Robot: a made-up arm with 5 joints.
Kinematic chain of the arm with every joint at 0, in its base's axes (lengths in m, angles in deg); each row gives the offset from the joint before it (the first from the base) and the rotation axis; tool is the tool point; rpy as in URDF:
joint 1: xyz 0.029 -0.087 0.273 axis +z
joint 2: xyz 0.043 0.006 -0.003 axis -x
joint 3: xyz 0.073 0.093 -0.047 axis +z
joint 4: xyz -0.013 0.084 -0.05 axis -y
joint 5: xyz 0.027 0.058 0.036 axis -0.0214 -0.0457 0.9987
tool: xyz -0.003 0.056 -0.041 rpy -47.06 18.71 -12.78
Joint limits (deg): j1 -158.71..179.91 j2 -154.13..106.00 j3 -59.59..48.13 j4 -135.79..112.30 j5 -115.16..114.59
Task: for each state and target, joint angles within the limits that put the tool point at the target. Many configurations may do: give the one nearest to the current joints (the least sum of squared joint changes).
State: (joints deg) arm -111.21 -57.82 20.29 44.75 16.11
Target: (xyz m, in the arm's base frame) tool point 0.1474 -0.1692 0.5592
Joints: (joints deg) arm -77.73 -89.66 4.03 38.87 7.71
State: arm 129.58 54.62 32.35 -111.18 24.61
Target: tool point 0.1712 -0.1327 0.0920
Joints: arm 89.55 102.94 48.13 -114.19 13.90
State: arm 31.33 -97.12 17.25 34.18 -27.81
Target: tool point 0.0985 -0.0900 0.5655
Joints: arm 16.98 -112.04 21.97 25.79 -16.99
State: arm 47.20 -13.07 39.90 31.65 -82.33
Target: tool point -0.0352 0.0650 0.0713
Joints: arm 39.27 36.71 48.13 24.69 -87.26
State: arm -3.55 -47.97 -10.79 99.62 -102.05
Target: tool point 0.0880 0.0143 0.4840
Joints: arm 5.86 -71.74 5.59 108.69 -96.26
